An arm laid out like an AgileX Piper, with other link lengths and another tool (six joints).
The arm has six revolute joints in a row. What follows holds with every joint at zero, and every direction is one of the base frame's. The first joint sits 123 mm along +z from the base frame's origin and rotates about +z. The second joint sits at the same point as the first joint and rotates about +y. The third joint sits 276.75 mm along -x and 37.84 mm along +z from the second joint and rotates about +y. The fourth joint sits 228.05 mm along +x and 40.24 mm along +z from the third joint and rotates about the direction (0.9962, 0, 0.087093). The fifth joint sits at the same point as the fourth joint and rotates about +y. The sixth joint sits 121.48 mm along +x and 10.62 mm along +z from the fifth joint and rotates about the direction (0.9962, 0, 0.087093). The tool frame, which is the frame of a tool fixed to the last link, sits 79.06 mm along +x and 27 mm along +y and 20.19 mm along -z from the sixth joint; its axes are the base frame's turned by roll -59.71, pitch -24.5 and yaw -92.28 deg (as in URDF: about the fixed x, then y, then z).
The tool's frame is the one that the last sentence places.
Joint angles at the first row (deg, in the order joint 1, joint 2, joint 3, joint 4, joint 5, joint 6):
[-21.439 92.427 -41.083 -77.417 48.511 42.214]
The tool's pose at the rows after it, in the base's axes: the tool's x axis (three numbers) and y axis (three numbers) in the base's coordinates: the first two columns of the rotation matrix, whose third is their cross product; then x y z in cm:
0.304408 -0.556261 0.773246 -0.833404 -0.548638 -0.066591 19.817 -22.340 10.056
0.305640 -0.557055 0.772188 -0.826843 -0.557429 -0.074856 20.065 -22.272 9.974
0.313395 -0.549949 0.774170 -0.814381 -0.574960 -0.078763 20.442 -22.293 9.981
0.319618 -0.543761 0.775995 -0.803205 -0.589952 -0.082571 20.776 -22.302 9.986
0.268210 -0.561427 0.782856 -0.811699 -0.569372 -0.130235 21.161 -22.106 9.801
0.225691 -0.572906 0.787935 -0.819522 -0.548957 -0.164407 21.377 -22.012 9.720
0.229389 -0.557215 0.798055 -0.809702 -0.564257 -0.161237 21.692 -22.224 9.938
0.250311 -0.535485 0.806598 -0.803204 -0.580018 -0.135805 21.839 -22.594 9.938
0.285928 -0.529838 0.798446 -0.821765 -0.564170 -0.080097 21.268 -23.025 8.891
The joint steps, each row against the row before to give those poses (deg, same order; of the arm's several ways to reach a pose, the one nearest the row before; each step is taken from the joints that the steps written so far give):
[0.001 0.000 -0.001 -0.212 -1.342 0.134]
[-0.002 0.000 0.001 -0.230 -0.774 0.089]
[0.001 0.000 -0.001 -0.932 -0.936 0.144]
[0.001 -0.001 0.001 -0.833 -0.828 0.176]
[-0.001 0.001 0.001 -0.100 -0.753 3.207]
[0.000 0.000 -0.002 -0.107 -0.222 2.616]
[0.000 -0.001 0.001 -1.792 -0.238 0.927]
[0.000 0.780 0.000 -2.193 0.449 0.697]
[0.000 3.099 -0.001 -0.888 2.258 0.706]

